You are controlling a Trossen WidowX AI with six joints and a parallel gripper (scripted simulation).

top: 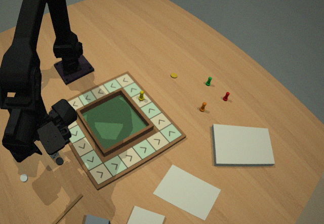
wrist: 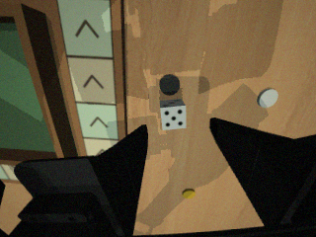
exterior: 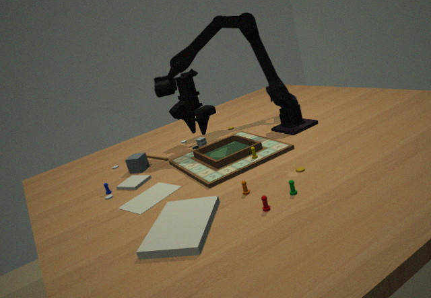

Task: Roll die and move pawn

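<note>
My gripper tip is now 30 mm above the grey die. Round my gripper tip: stick (170 mm ahead, 50 mm to the right, 40 mm below); black disc (30 mm ahead, 10 mm to the left, 40 mm below); green dice tray (20 mm behind, 200 mm to the left, 40 mm below).
</note>
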